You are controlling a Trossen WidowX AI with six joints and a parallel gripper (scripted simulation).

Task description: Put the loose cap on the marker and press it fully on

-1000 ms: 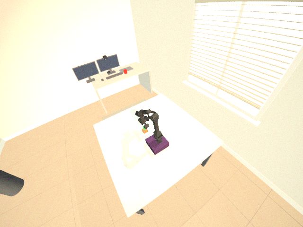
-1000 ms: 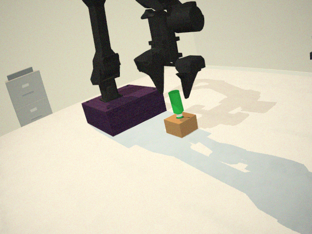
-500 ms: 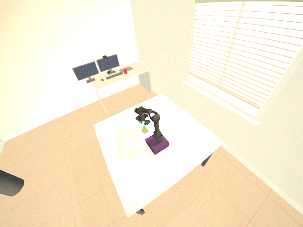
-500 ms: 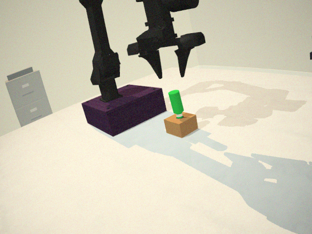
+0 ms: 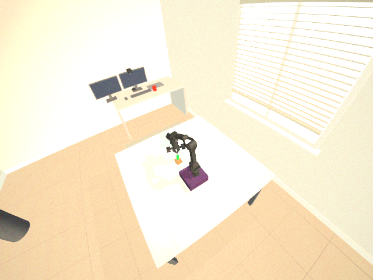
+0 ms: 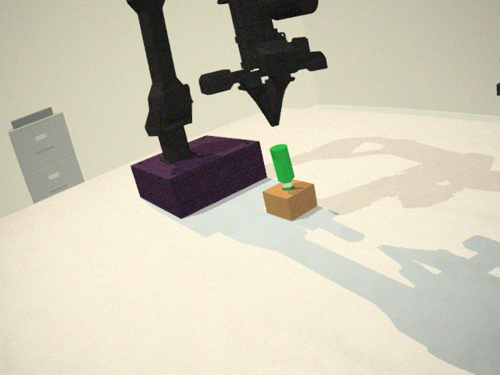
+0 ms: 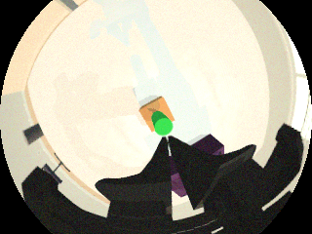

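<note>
The green cap lies 60 mm below my gripper tip. The rest, counted from my gripper tip: holder block (120 mm below).
</note>
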